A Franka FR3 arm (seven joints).
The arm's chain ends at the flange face. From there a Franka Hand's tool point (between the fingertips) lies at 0.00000 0.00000 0.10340 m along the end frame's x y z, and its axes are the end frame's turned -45 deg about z.
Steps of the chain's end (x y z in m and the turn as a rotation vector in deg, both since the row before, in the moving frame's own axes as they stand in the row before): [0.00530, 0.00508, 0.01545, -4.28, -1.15, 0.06]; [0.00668, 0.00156, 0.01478, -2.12, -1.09, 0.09]
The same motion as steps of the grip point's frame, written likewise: [-0.00677, 0.01133, 0.01514, -2.21, -3.84, 0.06]; [-0.00048, 0.00714, 0.01469, -0.73, -2.27, 0.09]
